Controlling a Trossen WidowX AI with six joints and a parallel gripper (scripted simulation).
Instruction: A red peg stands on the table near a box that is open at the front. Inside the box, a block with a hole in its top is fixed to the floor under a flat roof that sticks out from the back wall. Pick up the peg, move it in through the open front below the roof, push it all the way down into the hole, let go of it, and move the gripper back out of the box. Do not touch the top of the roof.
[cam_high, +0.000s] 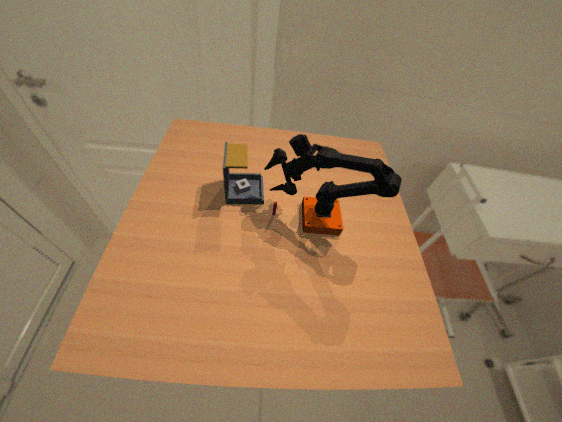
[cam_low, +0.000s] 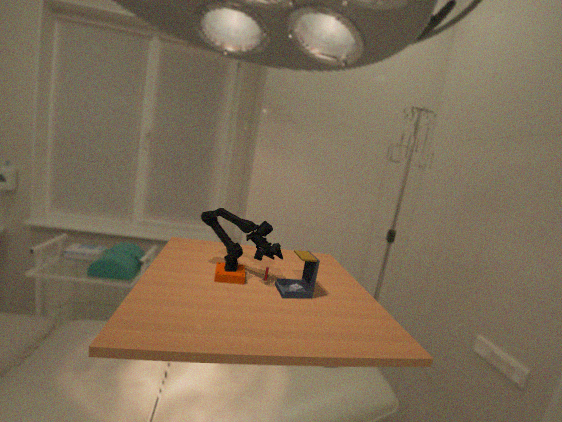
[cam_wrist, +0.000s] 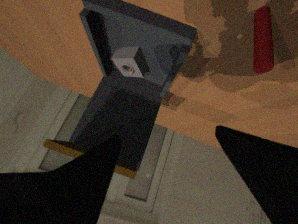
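My gripper tip is now 4 cm past the red peg, 6 cm to the right of it and 12 cm above it. The rest, counted from my gripper tip: yellow roof 13 cm ahead, 7 cm to the right, 6 cm above.
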